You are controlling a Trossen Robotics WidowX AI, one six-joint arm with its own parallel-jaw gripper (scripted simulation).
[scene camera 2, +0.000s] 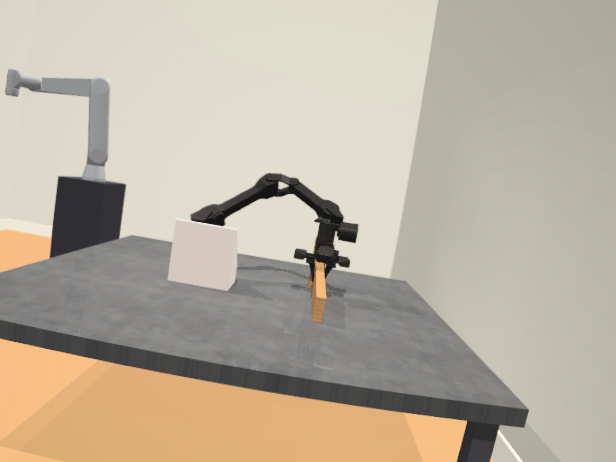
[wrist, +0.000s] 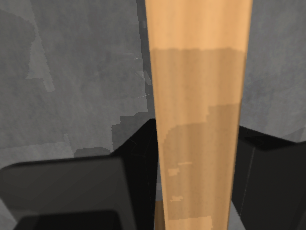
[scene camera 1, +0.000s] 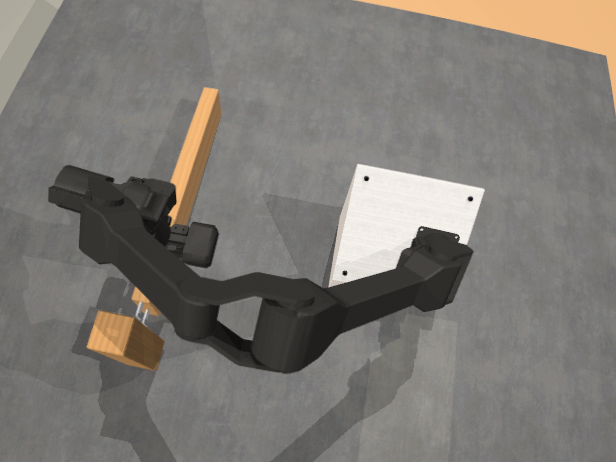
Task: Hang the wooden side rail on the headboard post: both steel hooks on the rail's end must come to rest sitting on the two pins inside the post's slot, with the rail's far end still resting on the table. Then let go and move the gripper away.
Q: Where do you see a wooden side rail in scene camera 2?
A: At 318,285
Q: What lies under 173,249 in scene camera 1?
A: The gripper.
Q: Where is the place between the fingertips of the gripper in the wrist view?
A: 177,123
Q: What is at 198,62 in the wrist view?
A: A wooden side rail.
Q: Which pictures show the wooden side rail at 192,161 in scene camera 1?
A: Scene camera 2, the wrist view and scene camera 1: all of them.
